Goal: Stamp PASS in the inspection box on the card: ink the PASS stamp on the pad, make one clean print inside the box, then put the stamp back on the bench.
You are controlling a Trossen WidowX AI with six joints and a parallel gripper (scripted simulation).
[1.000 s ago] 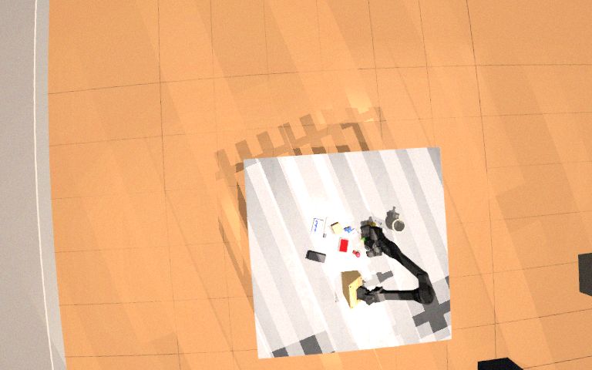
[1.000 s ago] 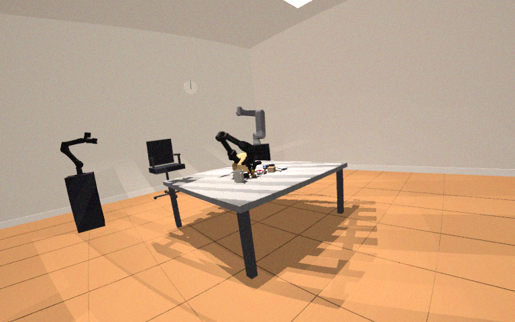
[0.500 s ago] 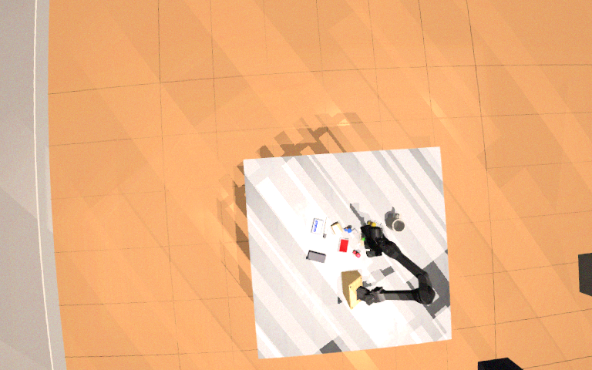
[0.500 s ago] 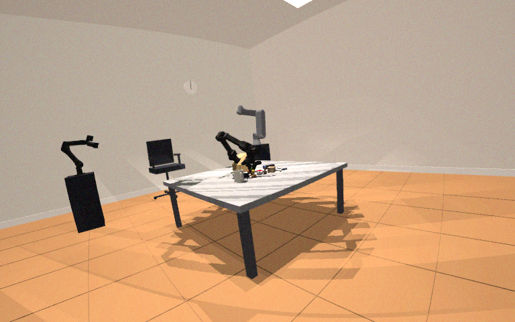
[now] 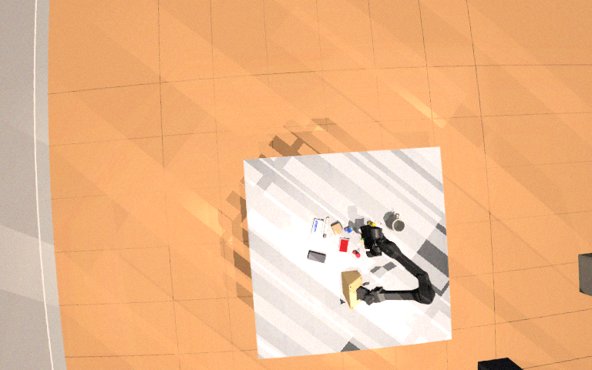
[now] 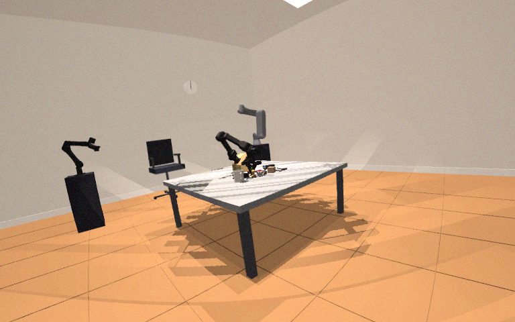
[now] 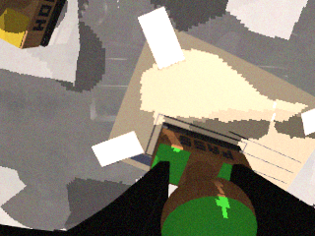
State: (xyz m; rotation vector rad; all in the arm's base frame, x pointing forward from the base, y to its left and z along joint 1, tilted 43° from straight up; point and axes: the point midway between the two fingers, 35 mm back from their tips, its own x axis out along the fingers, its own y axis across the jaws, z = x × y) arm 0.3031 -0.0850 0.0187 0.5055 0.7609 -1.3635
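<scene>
The cream card is 1 cm behind my gripper tip, 1 cm to the right of it and 3 cm below it. Also, from my gripper tip: ink pad (5 cm behind, 13 cm to the left, 2 cm below); yellow-knobbed stamp (8 cm ahead, 6 cm to the right); red-knobbed stamp (10 cm behind, 5 cm to the left).
</scene>
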